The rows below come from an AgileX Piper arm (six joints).
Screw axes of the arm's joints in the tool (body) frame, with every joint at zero. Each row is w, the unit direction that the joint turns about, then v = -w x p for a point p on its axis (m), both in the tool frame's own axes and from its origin. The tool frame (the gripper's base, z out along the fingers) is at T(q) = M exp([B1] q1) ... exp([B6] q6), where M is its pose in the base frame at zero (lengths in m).
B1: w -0.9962 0 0.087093 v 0 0.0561 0
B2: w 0 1 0 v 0.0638 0 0.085
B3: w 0 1 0 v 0.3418 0 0.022
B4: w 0 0 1 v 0 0 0
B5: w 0 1 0 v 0.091 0 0
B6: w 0 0 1 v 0 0 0
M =
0.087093 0 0.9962 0.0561
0 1 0 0
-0.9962 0 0.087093 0.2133
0 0 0 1
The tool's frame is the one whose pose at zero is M.
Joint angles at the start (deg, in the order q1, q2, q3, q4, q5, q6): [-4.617 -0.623 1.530 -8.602 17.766 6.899]
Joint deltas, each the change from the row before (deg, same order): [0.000 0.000 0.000 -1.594 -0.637 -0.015]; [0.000 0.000 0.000 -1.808 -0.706 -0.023]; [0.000 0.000 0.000 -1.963 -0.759 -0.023]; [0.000 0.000 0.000 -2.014 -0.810 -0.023]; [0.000 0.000 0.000 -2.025 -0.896 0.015]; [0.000 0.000 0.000 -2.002 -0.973 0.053]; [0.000 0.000 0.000 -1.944 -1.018 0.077]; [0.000 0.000 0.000 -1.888 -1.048 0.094]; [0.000 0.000 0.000 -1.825 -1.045 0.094]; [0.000 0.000 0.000 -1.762 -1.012 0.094]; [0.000 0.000 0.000 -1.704 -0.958 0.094]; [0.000 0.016 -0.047 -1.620 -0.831 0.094]
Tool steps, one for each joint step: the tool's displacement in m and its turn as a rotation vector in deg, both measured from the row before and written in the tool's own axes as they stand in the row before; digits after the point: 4 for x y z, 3 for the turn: [-0.0011 -0.0006 0.0000 0.398 -0.690 -1.536]; [-0.0012 -0.0007 0.0000 0.434 -0.763 -1.754]; [-0.0013 -0.0007 0.0000 0.448 -0.818 -1.910]; [-0.0014 -0.0007 0.0000 0.430 -0.867 -1.966]; [-0.0015 -0.0006 0.0000 0.394 -0.949 -1.946]; [-0.0016 -0.0005 0.0000 0.347 -1.022 -1.894]; [-0.0017 -0.0004 0.0000 0.294 -1.061 -1.821]; [-0.0017 -0.0004 0.0000 0.244 -1.086 -1.757]; [-0.0017 -0.0003 0.0000 0.198 -1.078 -1.701]; [-0.0017 -0.0002 0.0000 0.158 -1.040 -1.645]; [-0.0016 -0.0002 0.0000 0.125 -0.982 -1.592]; [-0.0016 -0.0002 0.0000 0.114 -0.880 -1.510]
